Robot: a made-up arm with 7 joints.
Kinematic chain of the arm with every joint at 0, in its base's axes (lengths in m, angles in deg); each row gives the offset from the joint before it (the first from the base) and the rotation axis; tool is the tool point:
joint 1: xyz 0 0 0.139 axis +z
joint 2: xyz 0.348 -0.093 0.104 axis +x
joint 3: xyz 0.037 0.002 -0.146 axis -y
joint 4: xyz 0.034 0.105 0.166 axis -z
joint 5: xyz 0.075 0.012 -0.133 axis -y
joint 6: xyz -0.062 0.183 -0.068 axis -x
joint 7: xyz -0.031 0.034 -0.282 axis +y
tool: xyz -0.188 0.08 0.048
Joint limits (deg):
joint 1: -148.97..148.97
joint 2: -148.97..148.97
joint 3: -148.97..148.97
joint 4: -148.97..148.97
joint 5: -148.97..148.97
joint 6: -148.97..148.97
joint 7: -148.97..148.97
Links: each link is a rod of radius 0.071 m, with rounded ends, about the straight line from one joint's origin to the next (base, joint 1, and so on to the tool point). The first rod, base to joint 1, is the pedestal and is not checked.
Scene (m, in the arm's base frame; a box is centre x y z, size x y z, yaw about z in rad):
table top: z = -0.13
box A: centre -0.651 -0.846 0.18 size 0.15 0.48 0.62 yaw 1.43
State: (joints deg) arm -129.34 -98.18 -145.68 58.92 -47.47 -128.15 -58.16
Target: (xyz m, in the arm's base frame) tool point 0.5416 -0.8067 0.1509
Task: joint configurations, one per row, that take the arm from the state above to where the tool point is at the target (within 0.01 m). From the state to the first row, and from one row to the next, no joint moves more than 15 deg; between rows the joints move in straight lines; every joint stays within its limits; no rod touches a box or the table.
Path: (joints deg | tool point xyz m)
1: -115.86 -106.22 -145.15 55.59 -52.87 -131.62 -50.83 | -0.8801 0.1650 0.2387
2: -102.39 -114.25 -144.61 52.26 -58.27 -135.09 -43.51 | -0.8775 -0.0719 0.3590
3: -88.91 -122.29 -144.08 48.92 -63.67 -138.56 -36.18 | -0.7922 -0.2909 0.4713
4: -75.44 -130.32 -143.55 45.59 -69.07 -142.03 -28.86 | -0.6393 -0.4632 0.5708
5: -61.96 -138.36 -143.02 42.26 -74.47 -145.50 -21.53 | -0.4429 -0.5699 0.6539
6: -48.49 -146.39 -142.48 38.93 -79.87 -148.97 -14.20 | -0.2317 -0.6032 0.7187
7: -40.55 -135.07 -131.74 45.29 -70.05 -148.97 -17.09 | -0.0967 -0.7854 0.6175
8: -32.62 -123.75 -120.99 51.64 -60.24 -148.97 -19.97 | 0.0982 -0.8947 0.4723
9: -24.68 -112.42 -110.24 58.00 -50.42 -148.97 -22.86 | 0.3240 -0.9032 0.3081
10: -16.75 -101.10 -99.49 64.35 -40.61 -148.97 -25.74 | 0.5415 -0.8067 0.1509

